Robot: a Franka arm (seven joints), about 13 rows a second.
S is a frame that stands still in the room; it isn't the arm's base.
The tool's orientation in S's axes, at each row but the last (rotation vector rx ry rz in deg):
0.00, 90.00, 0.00
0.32, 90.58, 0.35
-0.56, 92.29, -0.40
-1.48, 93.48, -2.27
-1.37, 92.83, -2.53
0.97, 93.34, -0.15
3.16, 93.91, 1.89
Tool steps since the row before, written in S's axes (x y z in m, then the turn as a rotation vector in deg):
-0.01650, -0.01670, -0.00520, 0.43, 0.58, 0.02
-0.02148, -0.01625, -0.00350, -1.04, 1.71, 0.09
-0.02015, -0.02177, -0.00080, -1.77, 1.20, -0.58
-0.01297, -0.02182, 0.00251, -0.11, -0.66, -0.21
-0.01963, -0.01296, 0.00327, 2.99, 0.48, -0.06
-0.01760, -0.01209, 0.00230, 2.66, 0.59, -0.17
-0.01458, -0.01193, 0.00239, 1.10, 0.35, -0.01
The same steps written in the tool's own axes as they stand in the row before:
0.00520, -0.01670, -0.01650, -0.02, 0.58, 0.43
0.00360, -0.01627, -0.02145, -0.07, 1.71, -1.04
0.00184, -0.02172, -0.02014, 0.64, 1.21, -1.74
-0.00082, -0.02200, -0.01288, 0.24, -0.65, -0.09
-0.00173, -0.01332, -0.01959, -0.11, 0.52, 2.98
-0.00138, -0.01229, -0.01756, 0.02, 0.62, 2.66
-0.00205, -0.01201, -0.01457, -0.05, 0.37, 1.09

